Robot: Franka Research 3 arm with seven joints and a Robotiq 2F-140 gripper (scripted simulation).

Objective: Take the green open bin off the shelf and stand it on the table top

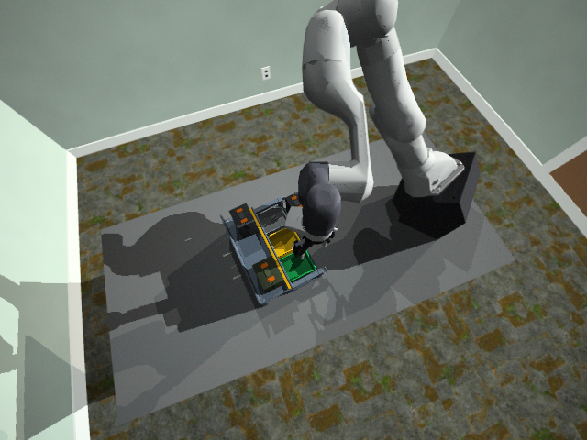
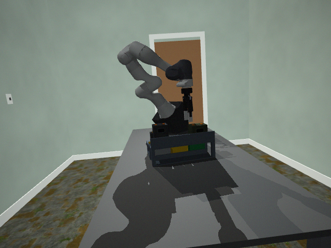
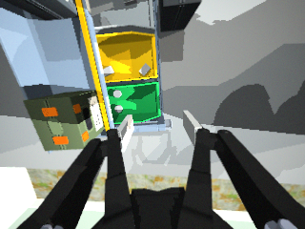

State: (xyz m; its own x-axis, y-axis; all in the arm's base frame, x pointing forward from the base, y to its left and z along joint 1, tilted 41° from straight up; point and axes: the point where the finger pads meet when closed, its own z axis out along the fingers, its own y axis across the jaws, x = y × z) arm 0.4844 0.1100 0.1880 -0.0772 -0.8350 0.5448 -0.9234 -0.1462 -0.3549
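Right now my hand is 8 cm short of the green open bin, 1 cm to the left of it and 18 cm above it. The rest, counted from my hand: yellow rail (12 cm ahead, 13 cm to the right, 11 cm below); then yellow bin (7 cm ahead, 12 cm to the right, 18 cm below).
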